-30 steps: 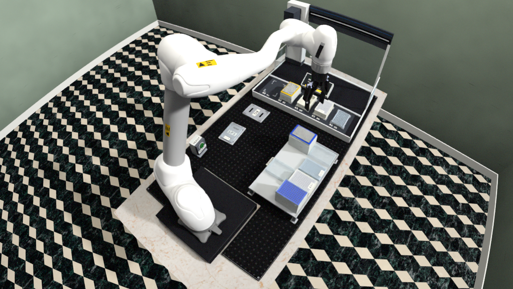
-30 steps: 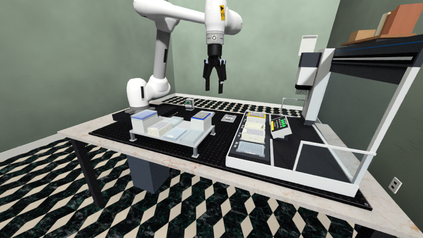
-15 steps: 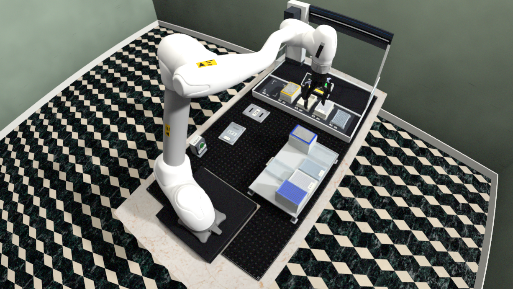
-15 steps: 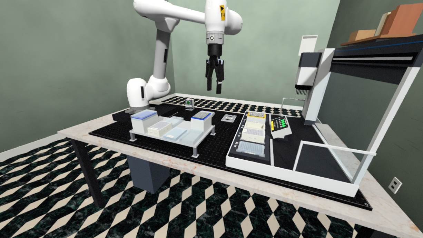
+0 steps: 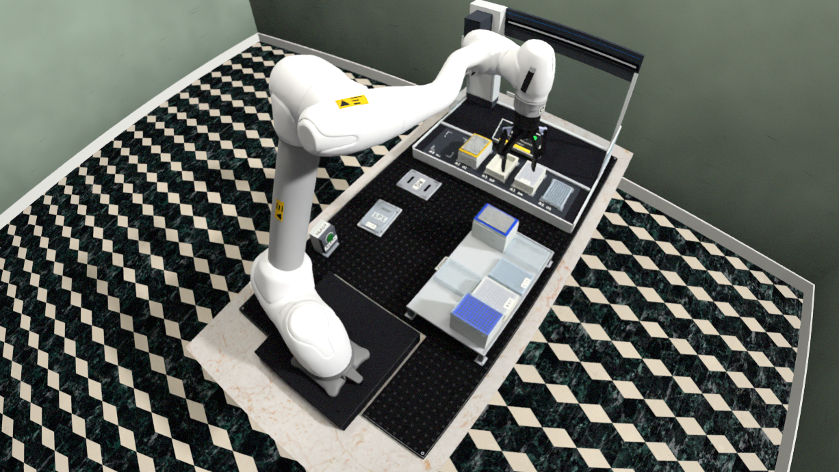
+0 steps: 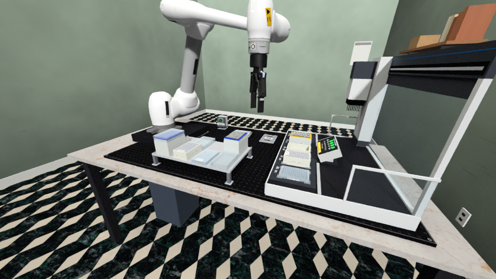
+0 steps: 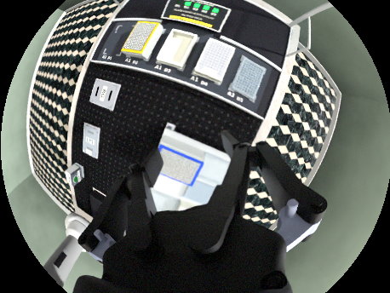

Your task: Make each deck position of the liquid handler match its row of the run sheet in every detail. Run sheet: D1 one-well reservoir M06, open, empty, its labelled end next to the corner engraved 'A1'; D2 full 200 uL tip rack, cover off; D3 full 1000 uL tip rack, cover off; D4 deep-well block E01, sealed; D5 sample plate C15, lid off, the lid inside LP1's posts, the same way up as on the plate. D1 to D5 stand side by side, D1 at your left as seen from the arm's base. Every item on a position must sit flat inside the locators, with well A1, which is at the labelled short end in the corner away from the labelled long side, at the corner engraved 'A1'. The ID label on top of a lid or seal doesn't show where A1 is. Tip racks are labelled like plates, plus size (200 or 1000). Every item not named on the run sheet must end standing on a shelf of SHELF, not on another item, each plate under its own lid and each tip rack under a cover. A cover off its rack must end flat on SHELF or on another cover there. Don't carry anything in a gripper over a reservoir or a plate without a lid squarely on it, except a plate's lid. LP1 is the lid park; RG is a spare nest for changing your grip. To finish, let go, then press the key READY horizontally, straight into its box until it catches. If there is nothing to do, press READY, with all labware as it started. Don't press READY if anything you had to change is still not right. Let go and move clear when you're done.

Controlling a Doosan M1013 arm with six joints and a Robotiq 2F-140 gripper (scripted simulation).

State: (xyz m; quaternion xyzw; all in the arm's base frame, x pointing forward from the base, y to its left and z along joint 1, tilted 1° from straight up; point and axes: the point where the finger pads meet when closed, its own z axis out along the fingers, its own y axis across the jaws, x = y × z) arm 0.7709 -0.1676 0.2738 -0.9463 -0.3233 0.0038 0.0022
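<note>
My hand is 210 mm short of the white one-well reservoir, 140 mm to the right of it and 270 mm above it. From my hand the other things lie so: shelf (270 mm behind, 60 mm to the right, 270 mm below); then clear plate (220 mm ahead, 100 mm to the right, 270 mm below); then blue-rimmed tip rack (110 mm behind, 10 mm to the left, 200 mm below).
</note>
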